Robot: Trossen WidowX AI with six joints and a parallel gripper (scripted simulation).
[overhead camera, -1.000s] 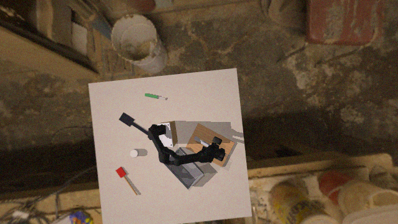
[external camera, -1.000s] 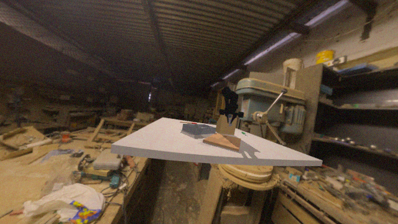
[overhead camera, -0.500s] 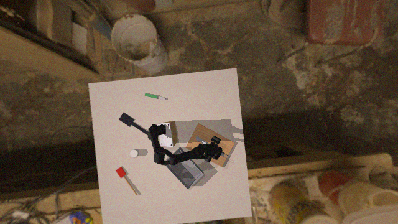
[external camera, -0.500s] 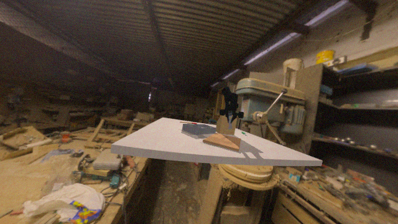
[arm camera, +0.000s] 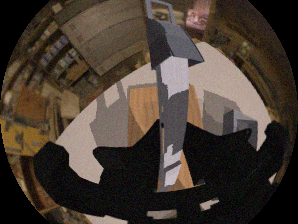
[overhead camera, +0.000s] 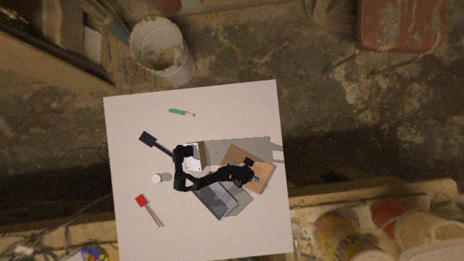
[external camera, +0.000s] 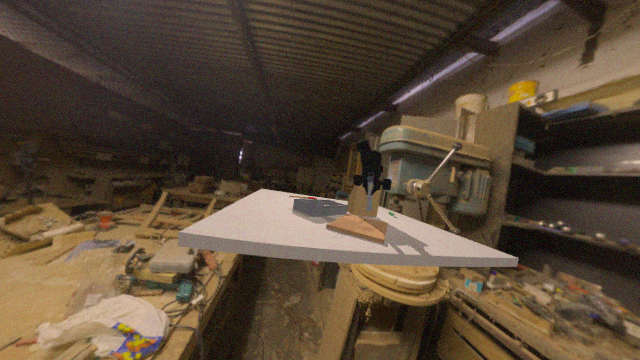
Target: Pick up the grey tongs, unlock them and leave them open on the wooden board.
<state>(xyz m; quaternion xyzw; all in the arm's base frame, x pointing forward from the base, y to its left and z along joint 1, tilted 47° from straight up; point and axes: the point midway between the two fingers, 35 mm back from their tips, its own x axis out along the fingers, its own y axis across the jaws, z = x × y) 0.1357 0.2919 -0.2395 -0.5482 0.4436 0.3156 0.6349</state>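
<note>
Now: the wooden board 3 cm to the right of my gripper tip and 16 cm below it. Also, from my gripper tip: black spatula 17 cm behind, 69 cm to the right, 16 cm below; then grey roasting tin 19 cm ahead, 25 cm to the right, 14 cm below; then green screwdriver 41 cm behind, 50 cm to the right, 16 cm below.
</note>
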